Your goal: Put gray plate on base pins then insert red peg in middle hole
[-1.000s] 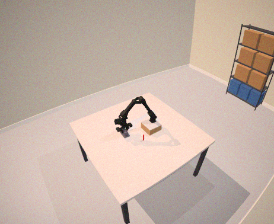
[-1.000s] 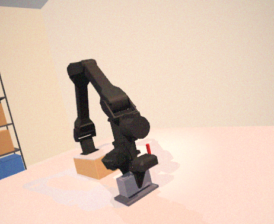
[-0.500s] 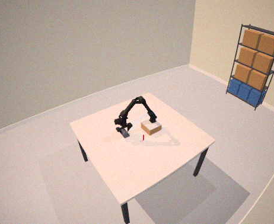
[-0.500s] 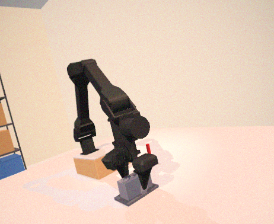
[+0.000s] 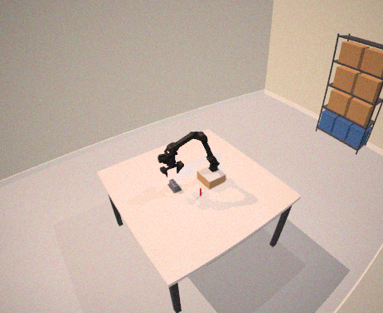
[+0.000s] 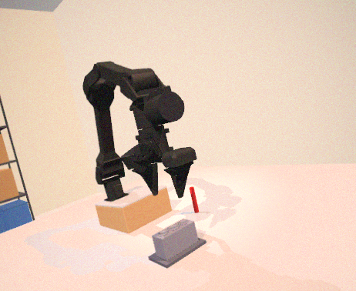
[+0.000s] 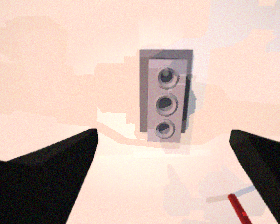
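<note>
My gripper tip is now 19 cm to the right of the red peg, 15 cm past it and 10 cm above it. Round my gripper tip: gray plate (9 cm below, 1 cm behind); then dark base (13 cm below, 1 cm behind).
</note>
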